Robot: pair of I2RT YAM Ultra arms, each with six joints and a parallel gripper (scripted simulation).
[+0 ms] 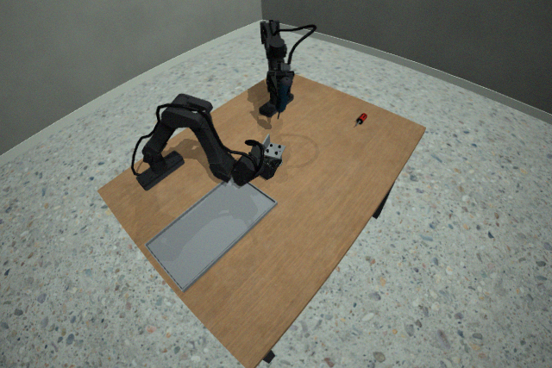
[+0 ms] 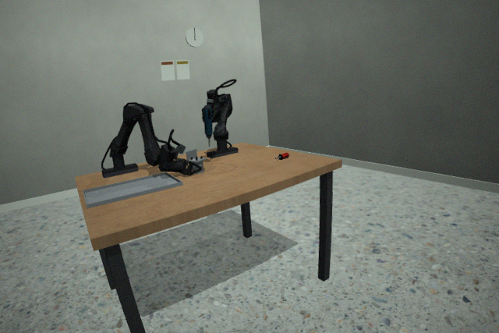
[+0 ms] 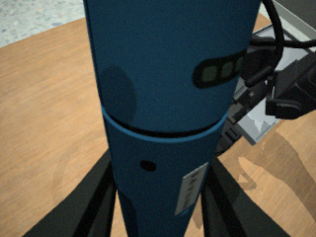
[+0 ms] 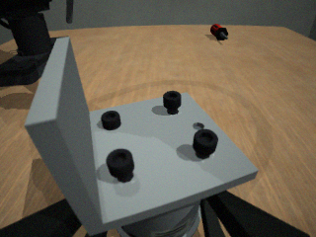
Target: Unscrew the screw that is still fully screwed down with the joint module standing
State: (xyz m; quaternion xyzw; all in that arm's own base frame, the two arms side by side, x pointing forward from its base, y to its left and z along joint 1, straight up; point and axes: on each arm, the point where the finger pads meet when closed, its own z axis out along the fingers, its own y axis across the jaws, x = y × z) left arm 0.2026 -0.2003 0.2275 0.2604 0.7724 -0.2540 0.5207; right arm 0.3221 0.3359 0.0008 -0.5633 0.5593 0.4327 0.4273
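Now: the joint module 1 cm above my right hand. Also, from my right hand: grey L-shaped bracket (5 cm above); flat grey tray (7 cm ahead, 35 cm to the right, 2 cm below); screw (2 cm behind, 1 cm to the left, 4 cm above).
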